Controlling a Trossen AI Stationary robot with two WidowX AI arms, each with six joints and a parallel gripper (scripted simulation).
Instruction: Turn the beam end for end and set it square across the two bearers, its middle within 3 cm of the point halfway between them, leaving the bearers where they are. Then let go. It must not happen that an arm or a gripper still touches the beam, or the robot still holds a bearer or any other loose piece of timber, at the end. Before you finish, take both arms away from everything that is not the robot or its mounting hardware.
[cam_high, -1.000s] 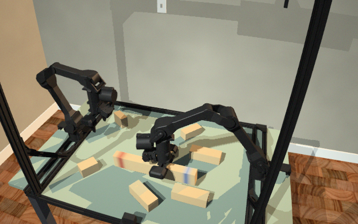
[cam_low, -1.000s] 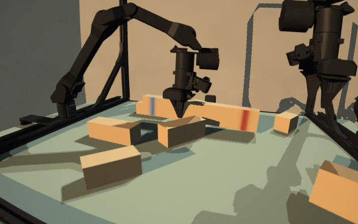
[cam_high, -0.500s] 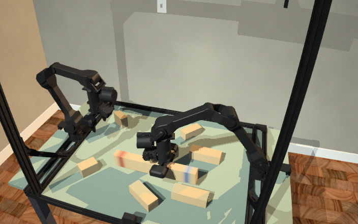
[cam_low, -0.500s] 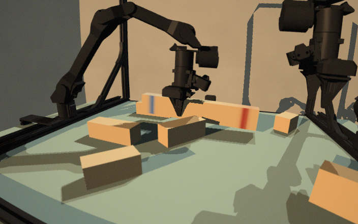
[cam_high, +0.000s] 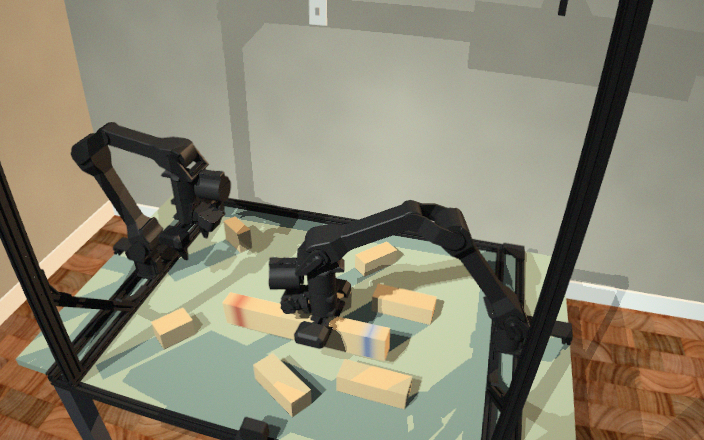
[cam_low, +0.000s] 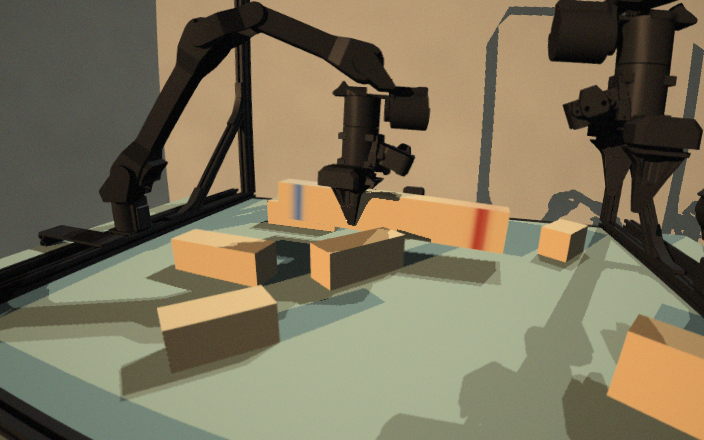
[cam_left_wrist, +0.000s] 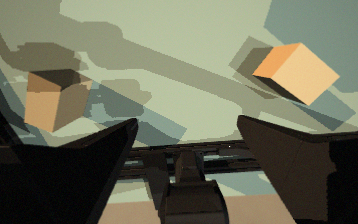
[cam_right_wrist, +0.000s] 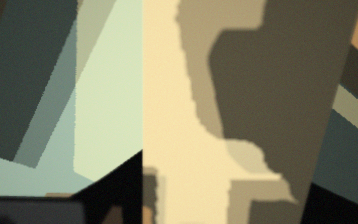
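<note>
The beam is 50 mm to the left of my right hand and 10 mm below it.
</note>
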